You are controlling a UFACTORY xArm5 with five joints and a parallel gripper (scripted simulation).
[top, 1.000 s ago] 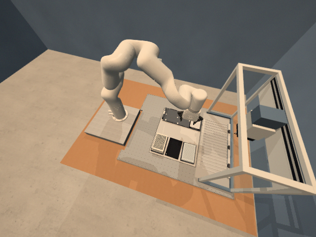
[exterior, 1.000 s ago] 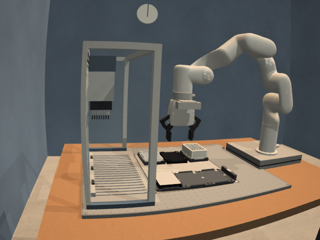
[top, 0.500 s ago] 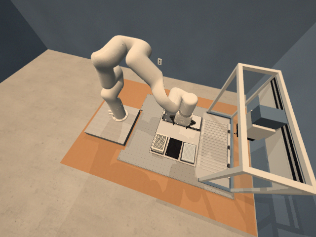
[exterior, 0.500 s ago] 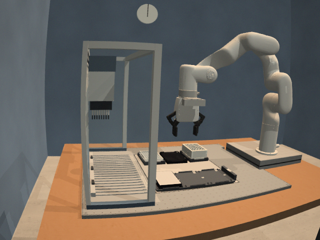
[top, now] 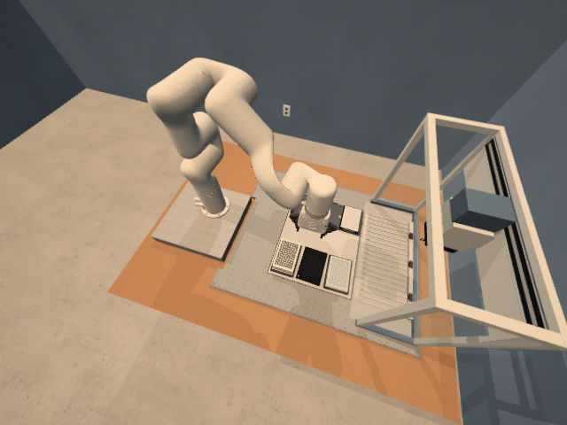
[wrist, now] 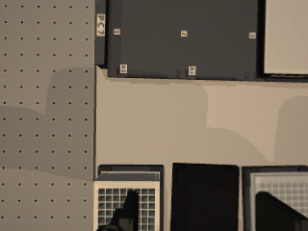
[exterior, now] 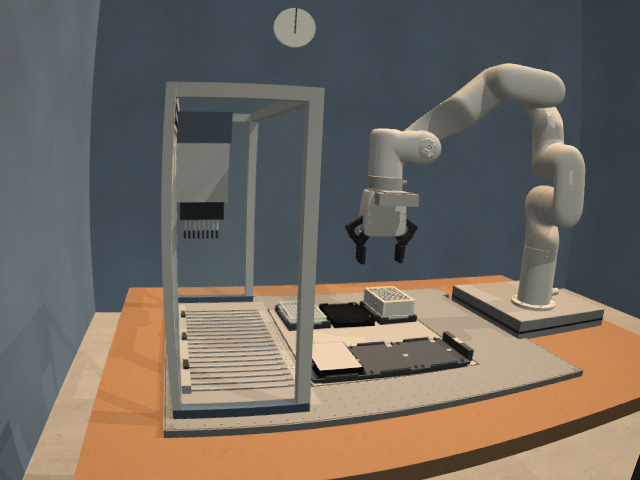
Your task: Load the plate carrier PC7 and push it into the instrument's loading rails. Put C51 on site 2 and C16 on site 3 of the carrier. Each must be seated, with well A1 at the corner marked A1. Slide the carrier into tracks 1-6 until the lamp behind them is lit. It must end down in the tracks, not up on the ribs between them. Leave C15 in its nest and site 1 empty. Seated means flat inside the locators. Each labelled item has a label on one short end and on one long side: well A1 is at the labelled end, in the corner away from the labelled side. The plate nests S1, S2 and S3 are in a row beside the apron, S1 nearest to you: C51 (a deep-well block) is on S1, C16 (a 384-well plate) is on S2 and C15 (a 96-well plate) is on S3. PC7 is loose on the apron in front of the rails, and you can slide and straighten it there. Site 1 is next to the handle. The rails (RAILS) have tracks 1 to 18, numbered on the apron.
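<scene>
Right now my hand is 80 mm past the plate nest S1, 60 mm to the left of it and 160 mm above it. Round my hand: 96-well plate C15: 140 mm ahead, 100 mm to the right, 150 mm below; dark carrier PC7: 90 mm ahead, 180 mm to the left, 150 mm below; plate nest S2: 30 mm ahead, 80 mm to the right, 160 mm below.
</scene>
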